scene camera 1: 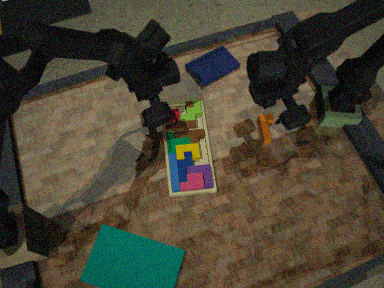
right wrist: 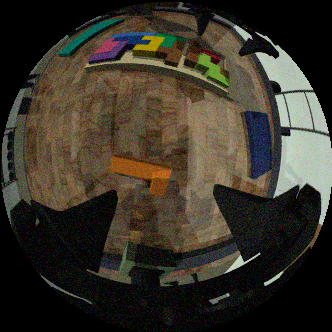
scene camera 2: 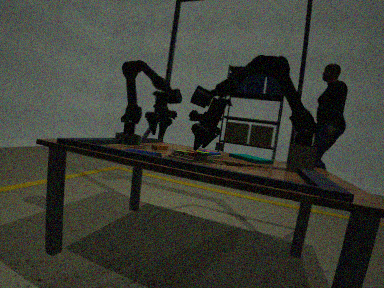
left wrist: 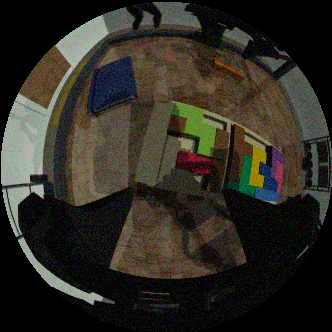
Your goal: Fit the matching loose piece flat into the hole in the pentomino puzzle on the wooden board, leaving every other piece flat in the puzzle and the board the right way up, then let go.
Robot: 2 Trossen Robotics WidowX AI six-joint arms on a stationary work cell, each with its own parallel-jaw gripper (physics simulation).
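Where they show: left gripper, between the fingertips: (right wrist: 221, 44) (scene camera 2: 198, 149) (left wrist: 180, 193); right gripper, between the fingertips: (scene camera 1: 268, 108) (right wrist: 165, 192) (scene camera 2: 158, 135) (left wrist: 225, 49); left arm's base, origin of its link: (scene camera 1: 0, 232) (scene camera 2: 303, 145); right arm's base, origin of its link: (scene camera 1: 341, 101) (right wrist: 144, 273) (scene camera 2: 128, 134) (left wrist: 212, 33).
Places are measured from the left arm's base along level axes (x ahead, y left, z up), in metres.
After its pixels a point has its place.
The wooden board (scene camera 1: 192, 192) {y -0.001, x 0.405, z -0.101 m} (left wrist: 150, 145) {y 0.260, x 0.445, z -0.110 m} (right wrist: 165, 73) lies mid-table, its coloured pieces upward. A lime piece (scene camera 1: 192, 111) {y 0.207, x 0.470, z -0.091 m} (left wrist: 200, 132) {y 0.202, x 0.460, z -0.091 m}, a red piece (scene camera 1: 176, 115) {y 0.207, x 0.426, z -0.090 m} (left wrist: 194, 163) {y 0.209, x 0.424, z -0.091 m} and a yellow piece (scene camera 1: 189, 148) {y 0.107, x 0.431, z -0.091 m} (left wrist: 257, 160) {y 0.105, x 0.434, z -0.090 m} lie in it. Bare pale floor shows beside the red piece. An orange L-shaped piece (scene camera 1: 266, 128) {y 0.106, x 0.641, z -0.097 m} (left wrist: 229, 69) {y 0.114, x 0.631, z -0.097 m} (right wrist: 140, 168) {y 0.112, x 0.638, z -0.097 m} lies loose on the table, right of the board in scene camera 1. My left gripper (scene camera 1: 157, 117) {y 0.227, x 0.395, z -0.069 m} (left wrist: 180, 193) {y 0.227, x 0.395, z -0.069 m} is open and empty, low at the board's upper-left edge, hiding part of it. My right gripper (scene camera 1: 294, 117) (right wrist: 165, 192) {y 0.137, x 0.648, z -0.048 m} is open and empty, above and beside the orange piece.
A dark blue book-like block (scene camera 1: 212, 65) {y 0.346, x 0.575, z -0.104 m} (left wrist: 114, 84) {y 0.331, x 0.552, z -0.104 m} (right wrist: 258, 142) {y 0.327, x 0.580, z -0.104 m} lies behind the board. A teal slab (scene camera 1: 132, 257) {y -0.105, x 0.234, z -0.098 m} (right wrist: 90, 37) lies toward the front. A pale green block (scene camera 1: 340, 117) {y 0.066, x 0.830, z -0.066 m} stands at the right arm's base. Dark raised strips edge the table.
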